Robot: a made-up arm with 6 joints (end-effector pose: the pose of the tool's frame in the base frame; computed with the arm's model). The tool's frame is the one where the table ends.
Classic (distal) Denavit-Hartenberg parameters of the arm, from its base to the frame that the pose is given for. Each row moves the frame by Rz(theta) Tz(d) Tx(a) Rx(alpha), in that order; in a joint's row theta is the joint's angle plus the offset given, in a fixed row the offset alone. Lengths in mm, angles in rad.
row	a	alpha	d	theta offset
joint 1	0	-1.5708	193	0
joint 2	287.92	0	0	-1.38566
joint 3	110	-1.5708	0	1.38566
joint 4	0	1.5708	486	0
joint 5	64	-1.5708	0	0
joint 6	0	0	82	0
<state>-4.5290 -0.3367 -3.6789 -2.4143 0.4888 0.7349</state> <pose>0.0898 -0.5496 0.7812 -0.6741 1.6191 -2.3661</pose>
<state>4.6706 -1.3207 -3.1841 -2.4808 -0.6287 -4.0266</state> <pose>0.0935 0.7679 0.3901 -0.4762 0.8105 0.9647</pose>
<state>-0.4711 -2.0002 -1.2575 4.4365 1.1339 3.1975</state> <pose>-0.4380 0.1721 0.6839 1.3447 0.4137 -1.8916</pose>
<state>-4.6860 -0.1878 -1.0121 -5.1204 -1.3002 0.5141</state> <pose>0.0758 0.4710 0.4572 -1.1431 0.7513 -0.9322</pose>
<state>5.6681 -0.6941 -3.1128 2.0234 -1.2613 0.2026</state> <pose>-0.4354 0.2001 0.7569 1.0974 0.1216 -1.0175</pose>
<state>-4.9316 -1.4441 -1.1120 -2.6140 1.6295 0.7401</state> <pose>0.0146 -0.1325 0.8373 0.9662 -1.0227 2.0583</pose>
